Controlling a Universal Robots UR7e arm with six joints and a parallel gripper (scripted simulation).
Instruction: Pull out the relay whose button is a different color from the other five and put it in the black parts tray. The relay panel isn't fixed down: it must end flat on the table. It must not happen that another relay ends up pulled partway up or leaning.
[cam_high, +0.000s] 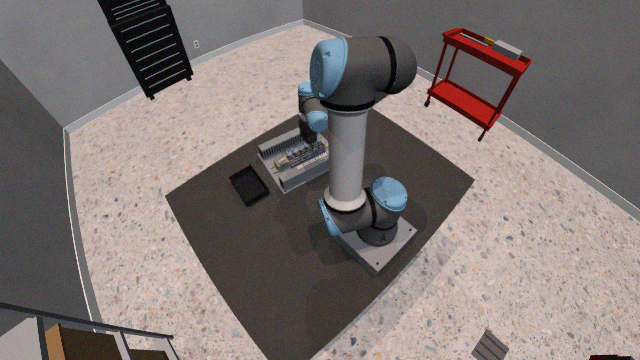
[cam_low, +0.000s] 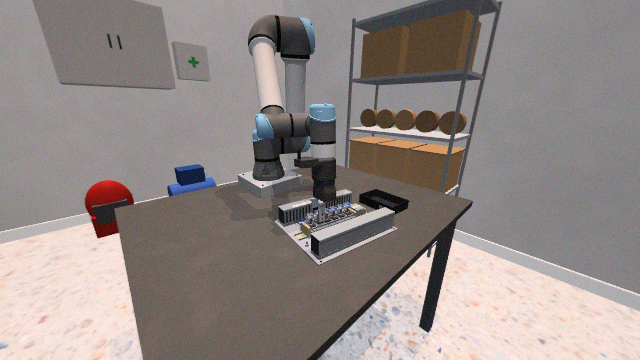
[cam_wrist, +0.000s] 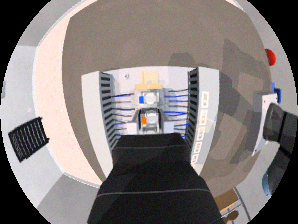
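The relay lies 10 mm below my hand. The rest, counted from my hand: black parts tray: 330 mm to the left, 60 mm ahead, 40 mm below; relay panel: 60 mm to the left, 30 mm below, 20 mm ahead.
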